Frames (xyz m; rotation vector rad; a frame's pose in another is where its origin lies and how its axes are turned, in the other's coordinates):
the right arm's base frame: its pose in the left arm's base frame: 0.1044 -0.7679 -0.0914 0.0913 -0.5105 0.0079
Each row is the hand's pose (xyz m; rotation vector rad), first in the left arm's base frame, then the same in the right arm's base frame.
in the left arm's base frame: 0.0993 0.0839 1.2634 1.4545 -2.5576 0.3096
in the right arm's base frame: 0.6441 0.9640 1.1031 1.2880 -2.1106 0.0410
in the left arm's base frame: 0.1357 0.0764 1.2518 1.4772 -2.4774 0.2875
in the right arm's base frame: 0.6703 0.9544 1.0760 1.3053 -2.0341 0.0137
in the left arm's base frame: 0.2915 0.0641 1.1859 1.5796 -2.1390 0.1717
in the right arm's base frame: 0.7742 0.9318 0.9439 1.3809 -1.7142 -0.1250
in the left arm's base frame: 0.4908 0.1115 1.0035 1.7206 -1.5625 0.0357
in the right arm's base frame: 0.8584 0.9575 0.6841 1.5015 -1.1687 -0.3087
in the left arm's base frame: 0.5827 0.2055 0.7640 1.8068 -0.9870 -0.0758
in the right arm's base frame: 0.8202 1.0278 0.4229 1.5860 -0.6204 -0.4656
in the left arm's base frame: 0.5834 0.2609 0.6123 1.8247 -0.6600 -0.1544
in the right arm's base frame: 0.7459 1.0701 0.2858 1.6044 -0.3066 -0.5648
